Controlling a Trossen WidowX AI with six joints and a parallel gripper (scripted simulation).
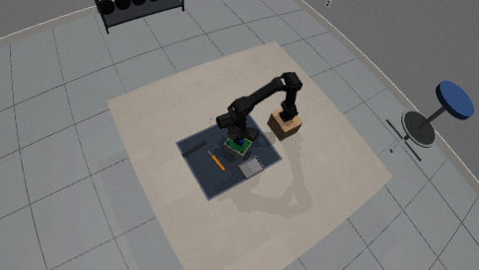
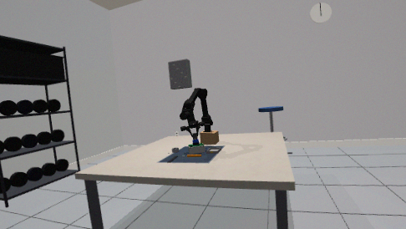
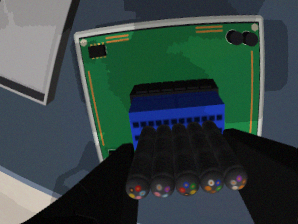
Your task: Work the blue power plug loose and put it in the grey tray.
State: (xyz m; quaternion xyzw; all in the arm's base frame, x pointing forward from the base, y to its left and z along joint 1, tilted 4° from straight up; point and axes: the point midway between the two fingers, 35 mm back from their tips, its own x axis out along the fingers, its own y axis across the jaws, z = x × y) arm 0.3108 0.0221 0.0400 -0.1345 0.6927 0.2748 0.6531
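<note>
Right now the blue power plug is 20 mm below my gripper tip. Round my gripper tip: dark blue mat: 120 mm below, 50 mm ahead, 10 mm to the left; then dark spudger bar: 220 mm ahead, 110 mm below, 80 mm to the right.
</note>
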